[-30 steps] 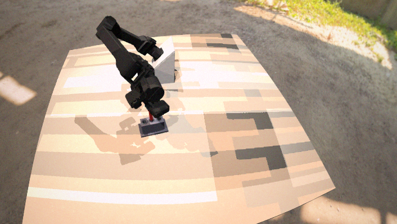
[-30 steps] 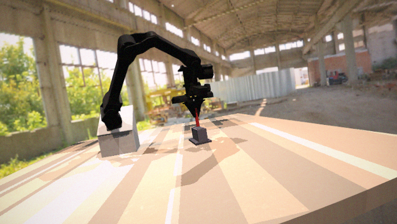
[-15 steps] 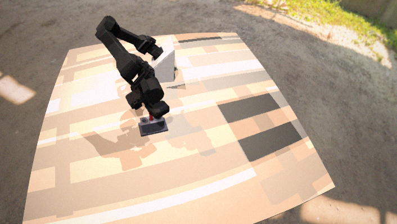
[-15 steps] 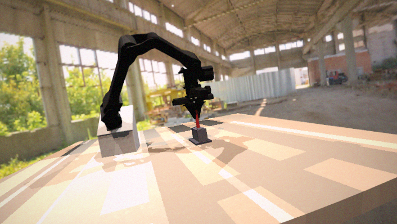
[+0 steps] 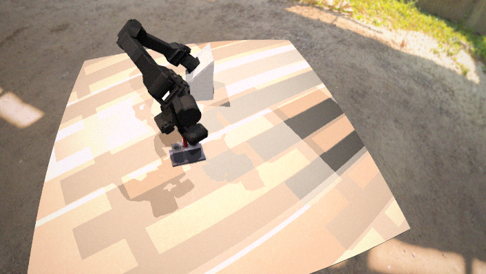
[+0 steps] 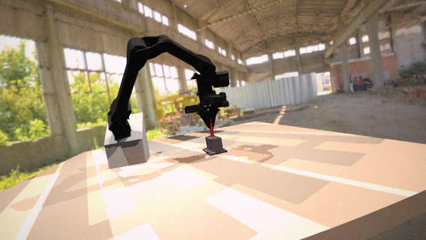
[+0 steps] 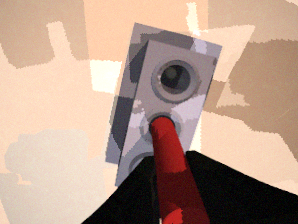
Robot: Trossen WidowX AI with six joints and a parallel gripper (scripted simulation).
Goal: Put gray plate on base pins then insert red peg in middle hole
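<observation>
The red peg is right at my gripper tip. Round my gripper tip: gray plate: 5 cm below; base: 9 cm below.
</observation>
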